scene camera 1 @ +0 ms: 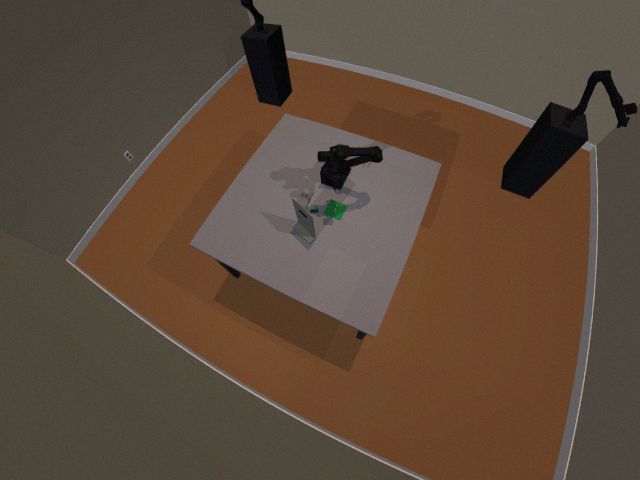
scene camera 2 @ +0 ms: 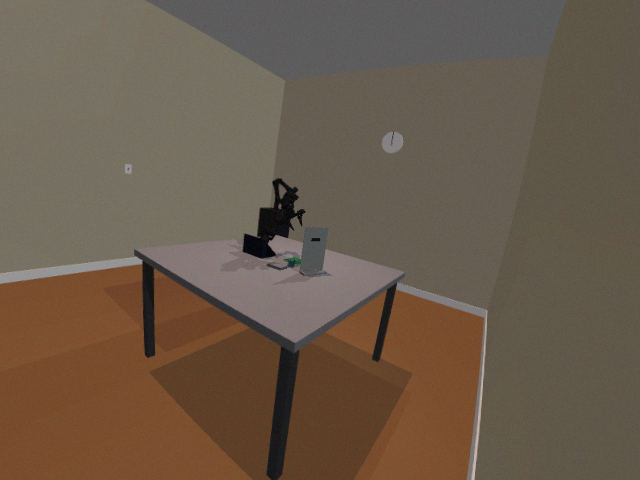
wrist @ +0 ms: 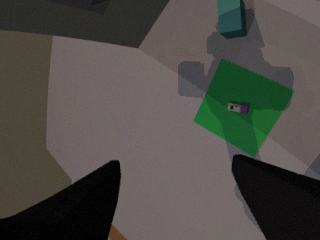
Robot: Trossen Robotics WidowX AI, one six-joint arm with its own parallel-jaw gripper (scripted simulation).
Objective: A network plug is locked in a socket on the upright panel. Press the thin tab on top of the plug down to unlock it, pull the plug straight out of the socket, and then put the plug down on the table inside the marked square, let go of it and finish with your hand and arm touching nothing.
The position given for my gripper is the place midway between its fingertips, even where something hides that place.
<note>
My gripper (wrist: 177,165) is open and holds nothing. I also see a grey panel (scene camera 2: 315,238).
</note>
